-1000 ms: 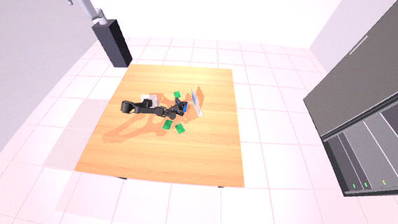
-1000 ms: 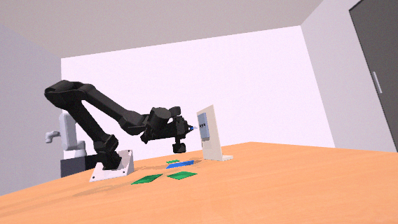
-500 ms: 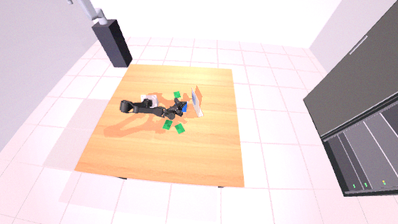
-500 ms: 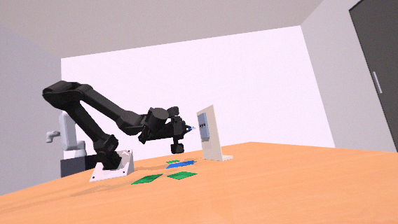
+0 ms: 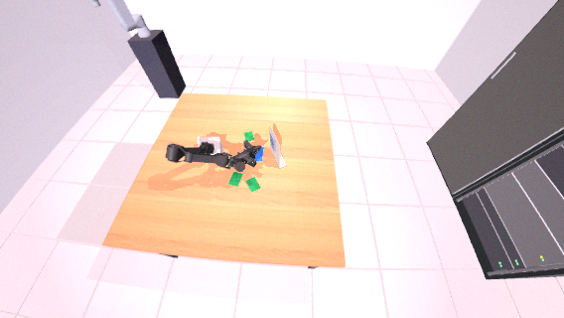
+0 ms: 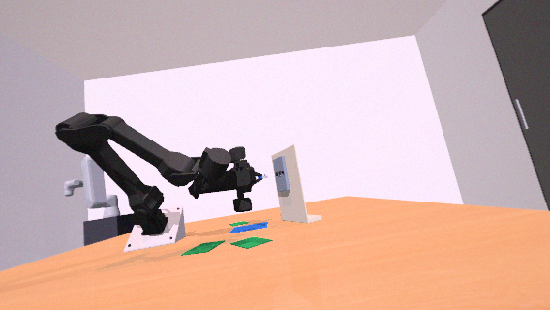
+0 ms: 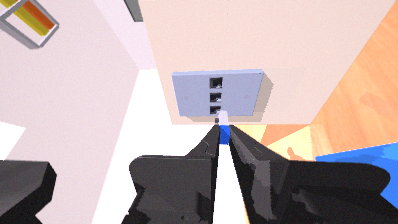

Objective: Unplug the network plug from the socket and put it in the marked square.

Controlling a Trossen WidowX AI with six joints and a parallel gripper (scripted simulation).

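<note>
My gripper tip is 7 cm past the blue marked square, 6 cm to the right of it and 15 cm above it. The rest, counted from my gripper tip: network plug: right at my gripper tip; upright panel: 8 cm ahead, 4 cm to the left, 5 cm below.
</note>
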